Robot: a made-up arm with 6 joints. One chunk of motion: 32 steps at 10 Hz.
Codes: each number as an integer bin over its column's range. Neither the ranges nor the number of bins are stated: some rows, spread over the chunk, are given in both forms.
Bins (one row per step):
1: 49 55 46 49 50 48
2: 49 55 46 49 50 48
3: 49 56 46 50 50 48
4: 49 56 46 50 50 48
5: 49 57 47 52 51 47
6: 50 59 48 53 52 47
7: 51 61 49 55 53 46
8: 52 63 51 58 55 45
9: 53 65 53 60 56 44
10: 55 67 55 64 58 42
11: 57 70 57 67 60 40
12: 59 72 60 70 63 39
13: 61 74 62 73 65 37
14: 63 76 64 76 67 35
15: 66 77 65 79 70 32
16: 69 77 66 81 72 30
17: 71 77 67 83 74 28
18: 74 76 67 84 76 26
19: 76 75 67 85 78 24
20: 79 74 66 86 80 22
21: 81 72 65 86 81 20
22: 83 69 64 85 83 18
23: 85 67 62 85 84 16
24: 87 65 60 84 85 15
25: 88 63 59 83 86 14
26: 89 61 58 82 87 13
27: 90 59 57 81 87 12
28: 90 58 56 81 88 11
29: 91 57 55 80 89 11
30: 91 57 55 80 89 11
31: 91 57 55 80 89 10
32: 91 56 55 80 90 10
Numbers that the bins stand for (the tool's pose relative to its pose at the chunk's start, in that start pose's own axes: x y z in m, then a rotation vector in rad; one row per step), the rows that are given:
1: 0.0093 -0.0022 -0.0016 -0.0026 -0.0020 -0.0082
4: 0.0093 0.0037 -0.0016 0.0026 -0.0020 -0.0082
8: 0.0735 0.0455 0.0221 0.0446 0.0278 -0.1145
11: 0.1806 0.0872 0.0506 0.0919 0.0576 -0.2918
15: 0.3733 0.1289 0.0886 0.1549 0.1172 -0.5755
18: 0.5446 0.1229 0.0981 0.1812 0.1529 -0.7882
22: 0.7374 0.0812 0.0838 0.1865 0.1946 -1.0718
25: 0.8444 0.0455 0.0601 0.1760 0.2125 -1.2136
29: 0.9087 0.0097 0.0411 0.1602 0.2304 -1.3200
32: 0.9087 0.0037 0.0411 0.1602 0.2364 -1.3555
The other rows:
2: 0.0093 -0.0022 -0.0016 -0.0026 -0.0020 -0.0082
3: 0.0093 0.0037 -0.0016 0.0026 -0.0020 -0.0082
5: 0.0093 0.0097 0.0031 0.0131 0.0039 -0.0436
6: 0.0307 0.0216 0.0079 0.0184 0.0099 -0.0436
7: 0.0521 0.0335 0.0126 0.0289 0.0159 -0.0791
9: 0.0949 0.0574 0.0316 0.0552 0.0337 -0.1500
10: 0.1378 0.0693 0.0411 0.0762 0.0457 -0.2209
12: 0.2234 0.0991 0.0648 0.1077 0.0755 -0.3273
13: 0.2663 0.1110 0.0743 0.1234 0.0874 -0.3982
14: 0.3091 0.1229 0.0838 0.1392 0.0993 -0.4691
16: 0.4376 0.1289 0.0933 0.1655 0.1291 -0.6464
17: 0.4804 0.1289 0.0981 0.1760 0.1410 -0.7173
19: 0.5875 0.1170 0.0981 0.1865 0.1648 -0.8591
20: 0.6517 0.1110 0.0933 0.1917 0.1768 -0.9300
21: 0.6945 0.0991 0.0886 0.1917 0.1827 -1.0009
23: 0.7802 0.0693 0.0743 0.1865 0.2006 -1.1427
24: 0.8230 0.0574 0.0648 0.1812 0.2066 -1.1782
26: 0.8659 0.0335 0.0554 0.1707 0.2185 -1.2491
27: 0.8873 0.0216 0.0506 0.1655 0.2185 -1.2845
28: 0.8873 0.0157 0.0459 0.1655 0.2244 -1.3200
30: 0.9087 0.0097 0.0411 0.1602 0.2304 -1.3200
31: 0.9087 0.0097 0.0411 0.1602 0.2304 -1.3555

